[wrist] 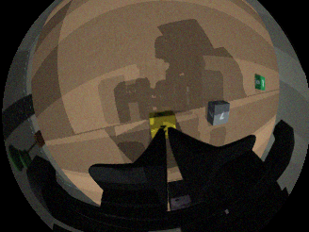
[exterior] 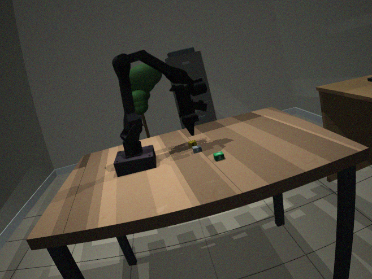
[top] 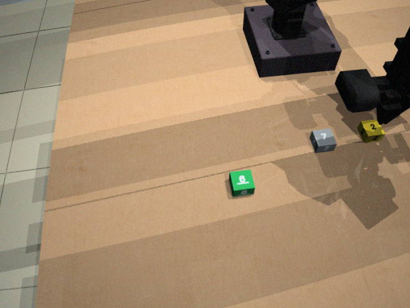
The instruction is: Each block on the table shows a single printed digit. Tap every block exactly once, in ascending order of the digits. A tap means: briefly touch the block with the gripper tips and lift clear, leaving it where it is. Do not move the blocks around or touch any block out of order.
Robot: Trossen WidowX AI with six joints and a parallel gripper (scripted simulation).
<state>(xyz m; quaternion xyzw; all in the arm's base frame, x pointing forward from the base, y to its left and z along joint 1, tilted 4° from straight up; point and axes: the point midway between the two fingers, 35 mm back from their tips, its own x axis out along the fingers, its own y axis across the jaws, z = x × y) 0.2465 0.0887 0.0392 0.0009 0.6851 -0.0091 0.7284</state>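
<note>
Right now my gripper tip is 1 cm past the yellow block and 3 cm above it. Also, from my gripper tip: grey block (9 cm to the right, 3 cm below); then green block (5 cm ahead, 24 cm to the right, 3 cm below).
</note>
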